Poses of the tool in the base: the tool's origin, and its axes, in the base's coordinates. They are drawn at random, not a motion.
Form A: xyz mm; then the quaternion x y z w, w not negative.
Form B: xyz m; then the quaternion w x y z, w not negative. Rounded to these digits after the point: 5 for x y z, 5 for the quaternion.
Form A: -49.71 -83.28 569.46 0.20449 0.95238 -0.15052 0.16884
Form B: -0.04971 -0.08328 0.56946 0.16884 0.20449 0.95238 -0.15052
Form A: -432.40 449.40 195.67 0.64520 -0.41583 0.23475 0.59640
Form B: -0.43240 0.44940 0.19567 0.59640 0.64520 -0.41583 0.23475
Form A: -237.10 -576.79 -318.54 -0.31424 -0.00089 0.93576 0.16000
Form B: -0.23710 -0.57679 -0.31854 0.16000 -0.31424 -0.00089 0.93576
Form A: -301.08 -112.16 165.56 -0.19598 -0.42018 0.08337 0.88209
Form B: -0.30108 -0.11216 0.16556 0.88209 -0.19598 -0.42018 0.08337
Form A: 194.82 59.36 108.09 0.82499 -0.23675 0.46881 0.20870
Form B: 0.19482 0.05936 0.10809 0.20870 0.82499 -0.23675 0.46881
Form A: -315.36 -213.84 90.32 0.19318 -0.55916 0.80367 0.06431
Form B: -0.31536 -0.21384 0.09032 0.06431 0.19318 -0.55916 0.80367
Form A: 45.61 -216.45 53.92 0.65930 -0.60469 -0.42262 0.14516
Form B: 0.04561 -0.21645 0.05392 0.14516 0.65930 -0.60469 -0.42262
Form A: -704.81 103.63 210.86 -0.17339 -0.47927 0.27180 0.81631
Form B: -0.70481 0.10363 0.21086 0.81631 -0.17339 -0.47927 0.27180
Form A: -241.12 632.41 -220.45 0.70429 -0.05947 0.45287 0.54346
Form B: -0.24112 0.63241 -0.22045 0.54346 0.70429 -0.05947 0.45287
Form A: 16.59 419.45 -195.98 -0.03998 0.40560 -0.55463 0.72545
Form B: 0.01659 0.41945 -0.19598 0.72545 -0.03998 0.40560 -0.55463
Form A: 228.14 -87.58 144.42 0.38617 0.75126 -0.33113 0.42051
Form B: 0.22814 -0.08758 0.14442 0.42051 0.38617 0.75126 -0.33113
